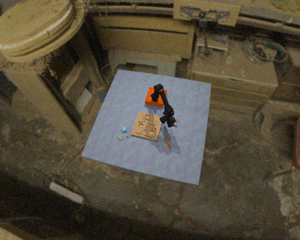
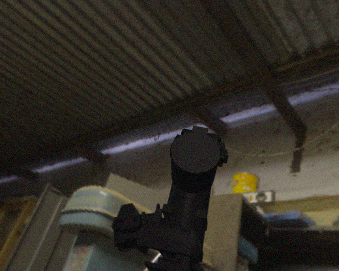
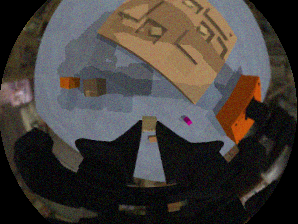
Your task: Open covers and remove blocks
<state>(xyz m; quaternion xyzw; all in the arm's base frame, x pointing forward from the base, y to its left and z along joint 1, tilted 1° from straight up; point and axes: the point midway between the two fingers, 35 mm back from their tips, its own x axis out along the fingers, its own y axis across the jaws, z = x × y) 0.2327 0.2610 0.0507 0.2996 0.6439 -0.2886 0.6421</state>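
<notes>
Now: the tan puzzle board 23 cm to the right of my gripper tip, 10 cm ahead of it and 7 cm below it. The rest, counted from my gripper tip: magenta piece: 11 cm behind, 8 cm below, 5 cm to the right; small grey piece: 7 cm to the left, 7 cm below, 4 cm behind; brown block: 13 cm ahead, 7 cm below, 5 cm to the left.
</notes>
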